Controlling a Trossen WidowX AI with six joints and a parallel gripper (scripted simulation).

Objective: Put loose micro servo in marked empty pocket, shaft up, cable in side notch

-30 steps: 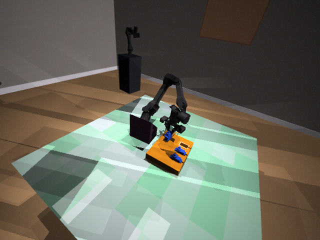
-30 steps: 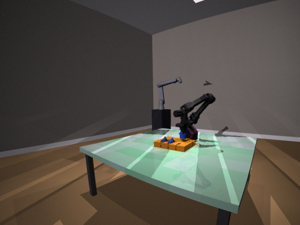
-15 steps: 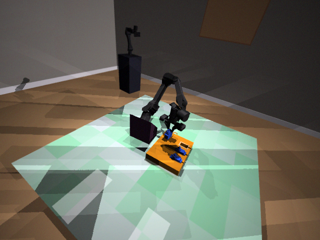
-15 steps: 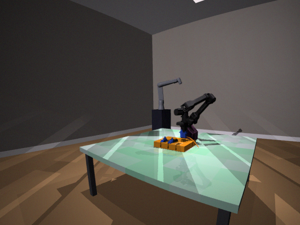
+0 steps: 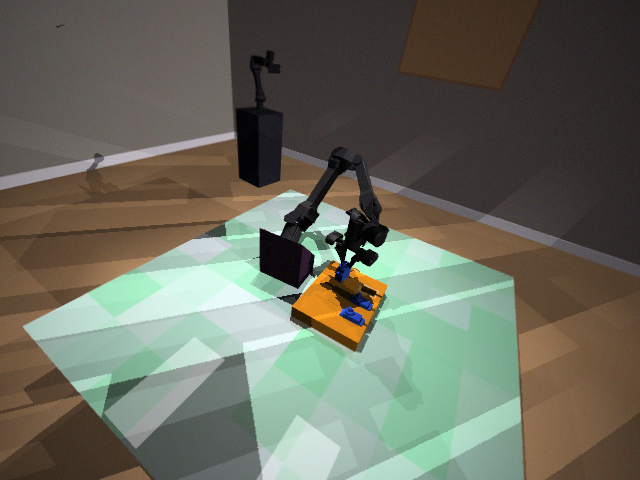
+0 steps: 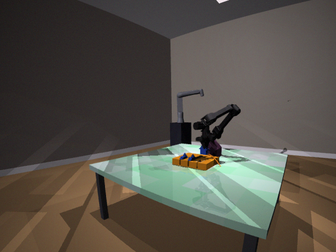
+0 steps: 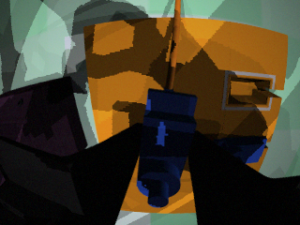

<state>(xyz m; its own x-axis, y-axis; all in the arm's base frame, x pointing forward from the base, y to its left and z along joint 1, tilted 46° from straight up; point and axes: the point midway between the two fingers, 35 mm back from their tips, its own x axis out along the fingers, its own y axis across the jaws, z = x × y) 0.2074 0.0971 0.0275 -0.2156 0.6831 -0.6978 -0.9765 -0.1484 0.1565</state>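
Now: gripper tip 70 mm to the left of the orange deck and 100 mm above it.
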